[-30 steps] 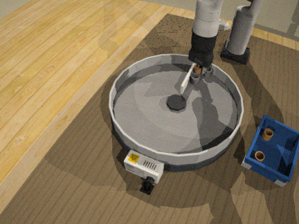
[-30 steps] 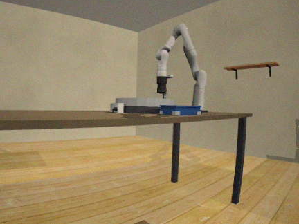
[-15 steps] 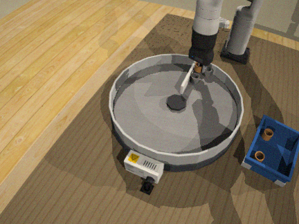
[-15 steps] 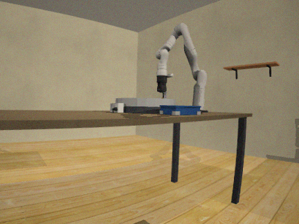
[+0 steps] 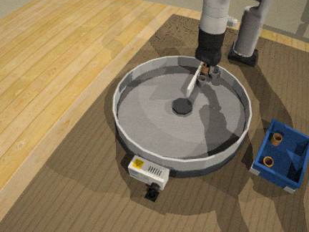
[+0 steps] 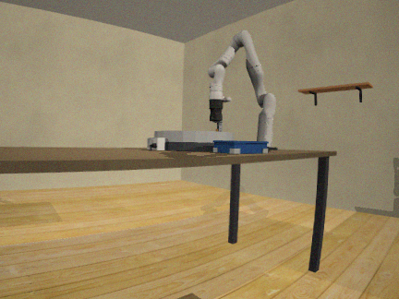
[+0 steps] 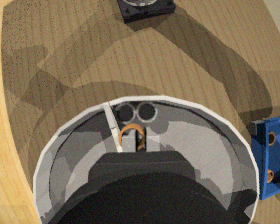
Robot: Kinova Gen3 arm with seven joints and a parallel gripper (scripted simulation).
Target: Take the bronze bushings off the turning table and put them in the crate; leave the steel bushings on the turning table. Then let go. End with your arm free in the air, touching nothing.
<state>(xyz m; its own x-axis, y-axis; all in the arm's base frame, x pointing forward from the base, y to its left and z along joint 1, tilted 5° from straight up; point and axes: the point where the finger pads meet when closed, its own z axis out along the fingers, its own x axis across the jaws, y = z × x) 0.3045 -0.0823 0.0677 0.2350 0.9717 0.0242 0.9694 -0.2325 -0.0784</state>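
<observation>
The blue crate lies 310 mm to the left of my hand, 170 mm ahead of it and 90 mm below it. From my hand the other things lie so: turning table (150 mm ahead, 60 mm below, 30 mm to the right).
</observation>
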